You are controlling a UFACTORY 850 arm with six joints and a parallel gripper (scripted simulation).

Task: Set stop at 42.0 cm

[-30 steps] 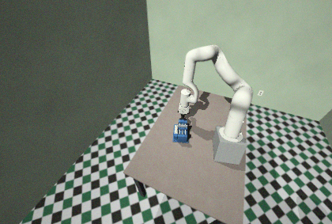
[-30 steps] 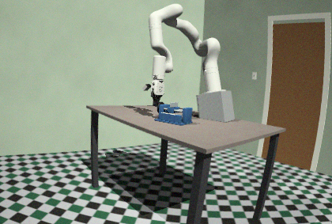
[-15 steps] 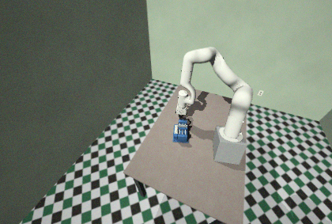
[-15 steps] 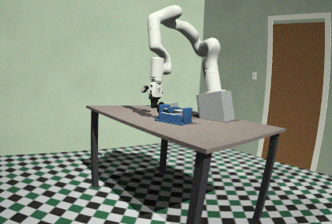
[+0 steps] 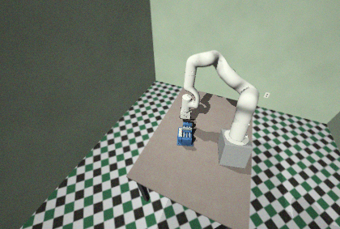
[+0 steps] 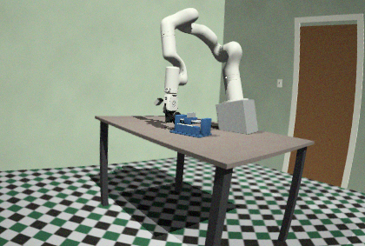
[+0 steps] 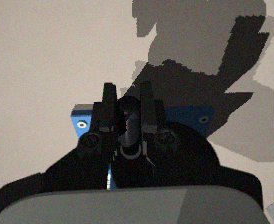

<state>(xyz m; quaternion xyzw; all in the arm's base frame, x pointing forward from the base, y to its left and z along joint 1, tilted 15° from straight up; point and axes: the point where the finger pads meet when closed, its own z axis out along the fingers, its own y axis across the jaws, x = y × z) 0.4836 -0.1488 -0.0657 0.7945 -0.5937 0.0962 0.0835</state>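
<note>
The stop block lies 50 mm behind my hand, 130 mm to the left of it and 20 mm above it.
</note>
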